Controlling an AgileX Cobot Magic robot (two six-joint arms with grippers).
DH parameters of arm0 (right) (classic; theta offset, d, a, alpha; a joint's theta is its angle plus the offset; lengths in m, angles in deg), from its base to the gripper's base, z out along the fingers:
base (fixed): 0 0 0 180
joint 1: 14.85 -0.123 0 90
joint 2: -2.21 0 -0.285 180
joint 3: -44.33 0 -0.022 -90
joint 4: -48.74 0.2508 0 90
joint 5: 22.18 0 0.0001 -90
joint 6: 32.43 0.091 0 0
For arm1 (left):
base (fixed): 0 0 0 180
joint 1: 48.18 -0.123 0 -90
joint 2: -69.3 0 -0.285 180
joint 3: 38.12 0 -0.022 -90
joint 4: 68.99 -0.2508 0 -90
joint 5: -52.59 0 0.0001 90
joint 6: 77.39 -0.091 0 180
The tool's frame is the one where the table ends.
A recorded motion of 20 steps. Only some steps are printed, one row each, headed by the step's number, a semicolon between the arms.
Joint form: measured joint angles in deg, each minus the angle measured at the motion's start. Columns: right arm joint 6, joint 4, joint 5, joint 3, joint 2, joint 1; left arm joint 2, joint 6, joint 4, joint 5, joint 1, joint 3.
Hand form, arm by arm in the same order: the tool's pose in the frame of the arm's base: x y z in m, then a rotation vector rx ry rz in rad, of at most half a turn. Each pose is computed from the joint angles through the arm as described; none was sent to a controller.
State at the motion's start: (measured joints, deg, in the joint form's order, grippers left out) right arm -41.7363 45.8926 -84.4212 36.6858 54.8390 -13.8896; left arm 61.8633 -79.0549 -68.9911 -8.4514 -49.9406 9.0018
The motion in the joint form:
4: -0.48 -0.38 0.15 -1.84 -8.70 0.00; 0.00 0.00 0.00 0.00 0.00 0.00
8: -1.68 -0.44 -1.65 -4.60 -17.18 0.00; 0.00 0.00 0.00 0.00 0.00 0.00
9: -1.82 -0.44 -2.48 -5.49 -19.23 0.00; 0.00 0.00 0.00 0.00 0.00 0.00
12: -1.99 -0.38 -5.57 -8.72 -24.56 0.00; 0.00 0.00 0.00 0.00 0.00 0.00
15: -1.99 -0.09 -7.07 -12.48 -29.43 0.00; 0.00 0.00 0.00 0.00 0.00 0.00
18: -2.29 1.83 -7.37 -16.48 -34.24 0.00; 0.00 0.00 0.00 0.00 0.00 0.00
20: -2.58 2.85 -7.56 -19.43 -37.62 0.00; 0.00 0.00 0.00 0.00 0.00 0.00
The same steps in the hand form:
4: 0.0649 -0.0056 0.4487 -0.1503 2.0140 -0.1861; -0.0090 -0.0003 0.2838 -0.0017 2.0178 0.0380
8: 0.0229 -0.0051 0.4399 -0.1610 1.9452 -0.2048; -0.0090 -0.0003 0.2838 -0.0017 2.0178 0.0380
9: 0.0136 -0.0049 0.4354 -0.1618 1.9394 -0.2066; -0.0090 -0.0003 0.2838 -0.0017 2.0178 0.0380
12: -0.0076 -0.0046 0.4171 -0.1634 1.9567 -0.2056; -0.0090 -0.0003 0.2838 -0.0017 2.0178 0.0380
15: -0.0221 -0.0040 0.3978 -0.1639 1.9634 -0.1990; -0.0090 -0.0003 0.2838 -0.0017 2.0178 0.0380
18: -0.0330 -0.0010 0.3783 -0.1768 1.9524 -0.1645; -0.0090 -0.0003 0.2838 -0.0017 2.0178 0.0380
20: -0.0391 0.0007 0.3637 -0.1862 1.9468 -0.1478; -0.0090 -0.0003 0.2838 -0.0017 2.0178 0.0380

